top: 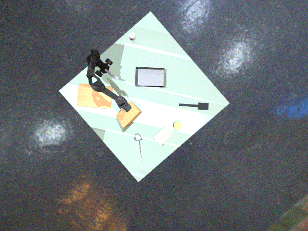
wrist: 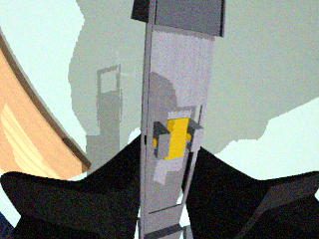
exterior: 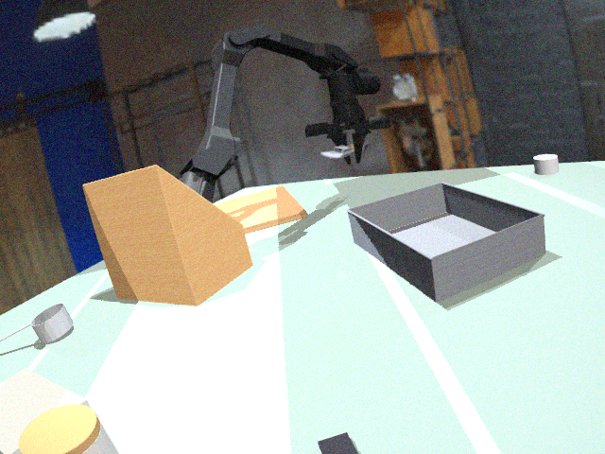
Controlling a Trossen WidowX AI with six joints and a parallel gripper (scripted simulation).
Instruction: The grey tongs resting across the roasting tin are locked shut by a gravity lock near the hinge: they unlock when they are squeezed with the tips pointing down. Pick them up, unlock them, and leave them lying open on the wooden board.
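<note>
Right now my gripper tip is 280 mm past the wooden board, 60 mm to the left of it and 70 mm above it. Round my gripper tip: cream pad: 40 mm behind, 870 mm to the right, 70 mm below; grey roasting tin: 280 mm ahead, 320 mm to the right, 50 mm below; yellow lock piece: 30 mm to the left, 30 mm above.
</note>
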